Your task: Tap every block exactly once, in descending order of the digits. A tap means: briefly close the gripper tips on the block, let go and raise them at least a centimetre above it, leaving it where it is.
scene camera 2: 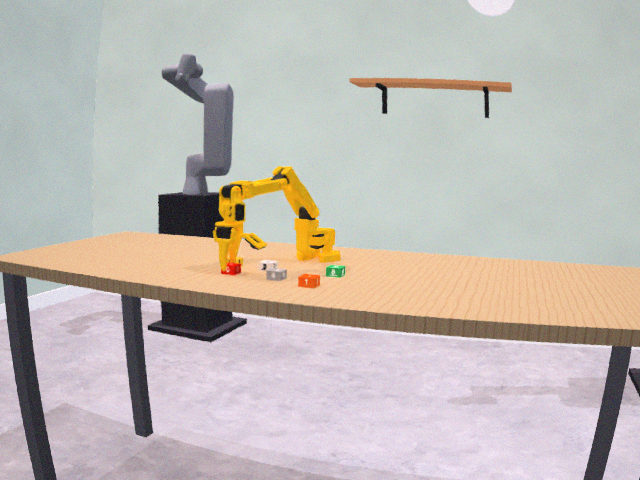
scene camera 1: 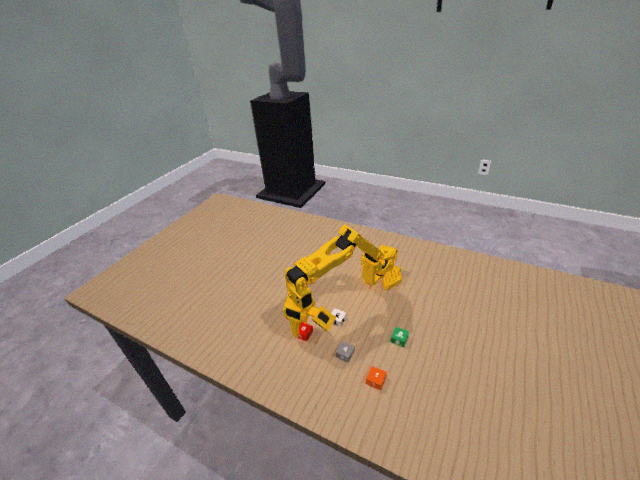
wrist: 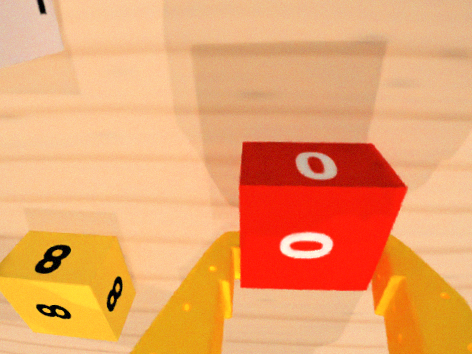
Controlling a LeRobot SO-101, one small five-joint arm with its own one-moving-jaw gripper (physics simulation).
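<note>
My gripper (scene camera 1: 302, 331) (scene camera 2: 230, 268) (wrist: 311, 262) is low at the red block (scene camera 1: 306, 330) (scene camera 2: 232, 269) (wrist: 310, 215), digit 0; its jaws press on two opposite sides in the wrist view. A yellow block (wrist: 65, 285), digit 8, lies left of the jaws; in the scene views it does not stand out from the yellow gripper. A white block (scene camera 1: 339, 316) (scene camera 2: 268, 265) (wrist: 27, 35) stands near, its digit unclear. A grey block (scene camera 1: 344, 351) (scene camera 2: 276, 274) seems to bear a 4. An orange block (scene camera 1: 376, 378) (scene camera 2: 309, 281) bears a 1. A green block (scene camera 1: 399, 336) (scene camera 2: 335, 271) has a hard-to-read digit.
All the blocks stand on the wooden table (scene camera 1: 491, 372) (scene camera 2: 439, 294). The yellow arm's base (scene camera 1: 379, 266) (scene camera 2: 307, 240) stands behind them. The table's front edge runs beyond the red, grey and orange blocks. A grey robot on a black pedestal (scene camera 1: 284, 144) stands behind the table.
</note>
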